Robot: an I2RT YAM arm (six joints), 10 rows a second.
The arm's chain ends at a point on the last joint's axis. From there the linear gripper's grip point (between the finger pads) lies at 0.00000 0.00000 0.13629 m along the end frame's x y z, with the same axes.
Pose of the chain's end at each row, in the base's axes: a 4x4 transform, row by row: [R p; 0 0 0 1], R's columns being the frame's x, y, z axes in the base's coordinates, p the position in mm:
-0.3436 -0.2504 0.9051 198.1; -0.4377 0.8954 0.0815 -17.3; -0.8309 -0.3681 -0.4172 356.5; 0 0 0 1
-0.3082 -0.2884 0.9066 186.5; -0.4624 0.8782 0.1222 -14.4; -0.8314 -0.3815 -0.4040 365.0; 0 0 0 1
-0.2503 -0.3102 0.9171 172.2; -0.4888 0.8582 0.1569 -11.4; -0.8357 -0.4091 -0.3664 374.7; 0 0 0 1
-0.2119 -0.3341 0.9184 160.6; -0.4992 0.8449 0.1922 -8.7; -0.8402 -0.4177 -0.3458 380.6; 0 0 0 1
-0.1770 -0.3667 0.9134 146.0; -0.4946 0.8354 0.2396 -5.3; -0.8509 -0.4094 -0.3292 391.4; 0 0 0 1
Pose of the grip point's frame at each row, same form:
-0.3436 -0.2504 0.9051 321.5; -0.4377 0.8954 0.0815 -6.2; -0.8309 -0.3681 -0.4172 299.6; 0 0 0 1
-0.3082 -0.2884 0.9066 310.1; -0.4624 0.8782 0.1222 2.3; -0.8314 -0.3815 -0.4040 309.9; 0 0 0 1
-0.2503 -0.3102 0.9171 297.2; -0.4888 0.8582 0.1569 10.0; -0.8357 -0.4091 -0.3664 324.8; 0 0 0 1
-0.2119 -0.3341 0.9184 285.8; -0.4992 0.8449 0.1922 17.5; -0.8402 -0.4177 -0.3458 333.5; 0 0 0 1
-0.1770 -0.3667 0.9134 270.5; -0.4946 0.8354 0.2396 27.4; -0.8509 -0.4094 -0.3292 346.5; 0 0 0 1

